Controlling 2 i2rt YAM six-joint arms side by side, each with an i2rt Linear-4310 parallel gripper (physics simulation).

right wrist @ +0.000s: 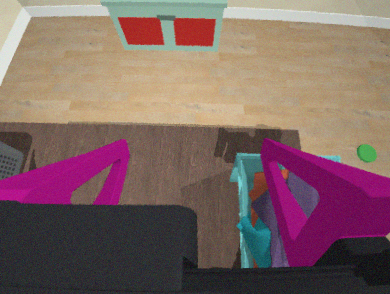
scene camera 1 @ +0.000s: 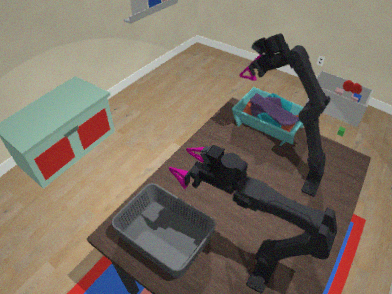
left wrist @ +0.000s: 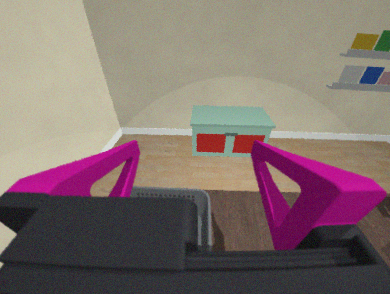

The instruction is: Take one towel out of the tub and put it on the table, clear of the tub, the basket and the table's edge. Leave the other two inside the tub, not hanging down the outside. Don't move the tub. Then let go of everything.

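The teal tub (scene camera 1: 264, 126) (right wrist: 243, 192) stands upright near the table's far end. Inside lie a purple towel (scene camera 1: 272, 108) (right wrist: 269, 206) on top, a teal towel (right wrist: 257, 241) and an orange towel (right wrist: 259, 181), both partly covered. A corner of the teal towel lies over the tub's rim in the right wrist view. My right gripper (scene camera 1: 250, 66) (right wrist: 194, 146) is open and empty, high above the tub's side of the table. My left gripper (scene camera 1: 181, 160) (left wrist: 195, 146) is open and empty, above the table beside the grey basket (scene camera 1: 188, 210) (left wrist: 204, 202) (right wrist: 10, 159).
The brown table (scene camera 1: 345, 165) (left wrist: 232, 220) (right wrist: 160, 160) bears the tub, the empty basket and both arms. A mint cabinet (scene camera 1: 55, 112) (left wrist: 231, 117) (right wrist: 169, 35) stands on the floor beyond the table. A grey bin (scene camera 1: 345, 112) stands on the floor behind the right arm.
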